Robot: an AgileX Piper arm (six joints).
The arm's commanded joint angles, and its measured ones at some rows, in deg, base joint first. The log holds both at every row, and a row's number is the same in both.
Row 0, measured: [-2.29, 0.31, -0.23, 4.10, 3.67, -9.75]
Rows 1 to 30, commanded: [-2.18, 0.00, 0.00, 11.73, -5.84, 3.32]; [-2.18, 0.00, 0.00, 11.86, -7.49, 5.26]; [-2.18, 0.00, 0.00, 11.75, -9.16, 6.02]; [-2.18, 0.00, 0.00, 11.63, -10.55, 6.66]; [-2.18, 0.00, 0.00, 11.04, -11.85, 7.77]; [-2.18, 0.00, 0.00, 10.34, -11.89, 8.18]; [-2.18, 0.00, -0.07, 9.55, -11.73, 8.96]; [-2.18, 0.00, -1.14, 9.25, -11.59, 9.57]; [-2.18, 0.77, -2.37, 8.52, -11.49, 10.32]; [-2.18, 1.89, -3.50, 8.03, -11.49, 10.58]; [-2.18, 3.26, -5.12, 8.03, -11.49, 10.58]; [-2.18, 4.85, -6.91, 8.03, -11.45, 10.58]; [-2.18, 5.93, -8.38, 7.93, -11.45, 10.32]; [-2.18, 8.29, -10.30, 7.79, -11.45, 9.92]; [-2.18, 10.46, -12.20, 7.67, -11.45, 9.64]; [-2.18, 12.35, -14.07, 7.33, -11.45, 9.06]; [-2.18, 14.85, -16.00, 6.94, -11.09, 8.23]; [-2.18, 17.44, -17.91, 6.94, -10.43, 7.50]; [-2.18, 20.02, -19.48, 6.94, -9.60, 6.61]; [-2.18, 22.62, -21.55, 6.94, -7.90, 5.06]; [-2.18, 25.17, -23.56, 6.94, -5.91, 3.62]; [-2.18, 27.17, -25.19, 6.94, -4.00, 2.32]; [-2.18, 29.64, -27.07, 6.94, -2.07, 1.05]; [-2.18, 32.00, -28.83, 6.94, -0.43, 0.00]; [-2.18, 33.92, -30.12, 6.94, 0.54, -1.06]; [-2.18, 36.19, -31.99, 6.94, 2.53, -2.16]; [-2.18, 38.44, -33.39, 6.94, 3.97, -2.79]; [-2.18, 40.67, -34.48, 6.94, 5.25, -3.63]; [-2.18, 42.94, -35.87, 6.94, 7.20, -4.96]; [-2.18, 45.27, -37.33, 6.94, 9.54, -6.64]
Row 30, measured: [-2.29, 37.76, -32.36, 7.44, 2.13, -1.65]
